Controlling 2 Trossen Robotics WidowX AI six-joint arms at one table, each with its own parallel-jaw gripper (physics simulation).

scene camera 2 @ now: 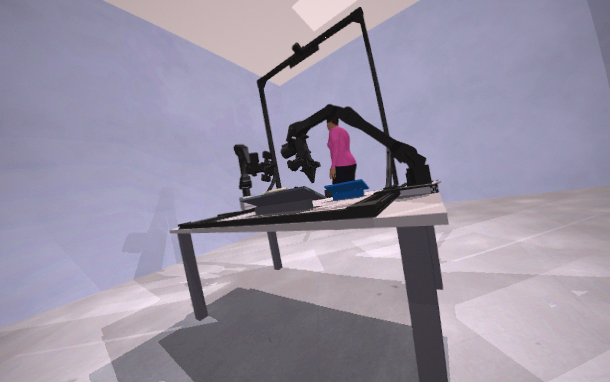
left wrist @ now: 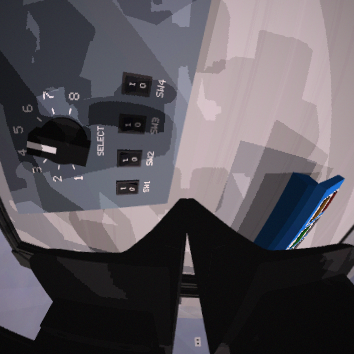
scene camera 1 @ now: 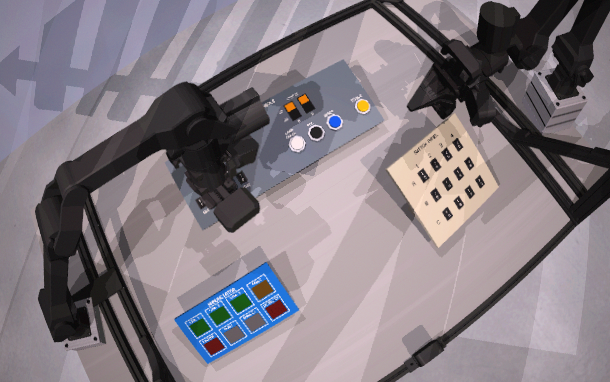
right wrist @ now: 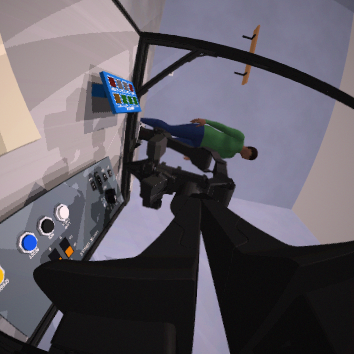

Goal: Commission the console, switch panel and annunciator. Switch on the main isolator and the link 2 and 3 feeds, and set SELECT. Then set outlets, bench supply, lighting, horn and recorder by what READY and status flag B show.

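Frame: origin at the left arm's base, x up, y right, z ahead, level; centimetres.
Seen in the pictures: left gripper, fingertip midpoint: (scene camera 2: 313, 183) (left wrist: 185, 204) (scene camera 1: 218, 203) (right wrist: 122, 164); right gripper, fingertip midpoint: (scene camera 2: 276, 164) (scene camera 1: 408, 108) (right wrist: 197, 199); left arm's base at its link origin: (scene camera 2: 420, 184) (scene camera 1: 77, 324) (right wrist: 140, 132); right arm's base at its link origin: (scene camera 2: 247, 196) (scene camera 1: 562, 85).
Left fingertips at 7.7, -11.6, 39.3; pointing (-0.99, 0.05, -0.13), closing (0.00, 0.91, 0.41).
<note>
Offsets run from my left fingertips to a thing's top centre, as dx, dy, dz.
The grey console @(-0.4, -11.8, +12.5) (scene camera 1: 345, 80) (scene camera 2: 285, 196) (left wrist: 150, 30) carries the SELECT knob @(-0.4, -9.3, -0.7) (left wrist: 60, 142), its white pointer near 4, and rocker switches SW1 @(-4.6, -3.8, -4.0) (left wrist: 127, 187), SW2 @(-4.3, -4.6, -1.1) (left wrist: 129, 159), SW3 @(-4.3, -5.3, +1.8) (left wrist: 132, 124) and SW4 @(-4.3, -6.0, +4.7) (left wrist: 137, 85). Two orange-and-black switches and white, black, blue and yellow buttons also show in scene camera 1. The cream switch panel (scene camera 1: 410, 175) bears three rows of black rockers. The blue annunciator @(-2.2, +17.5, -3.7) (scene camera 1: 208, 359) (right wrist: 119, 109) shows dark green, amber, red and grey windows. My left gripper (left wrist: 185, 204) (scene camera 2: 313, 180) is shut and empty above the console's switch end. My right gripper (right wrist: 197, 199) (scene camera 1: 410, 108) is shut and empty beyond the switch panel.
Black frame rails (scene camera 1: 292, 46) border the table. My left arm (scene camera 1: 125, 120) reaches over the console and hides part of it in scene camera 1. A person in pink (scene camera 2: 341, 147) and a person in green (right wrist: 222, 139) stand away from the table.
</note>
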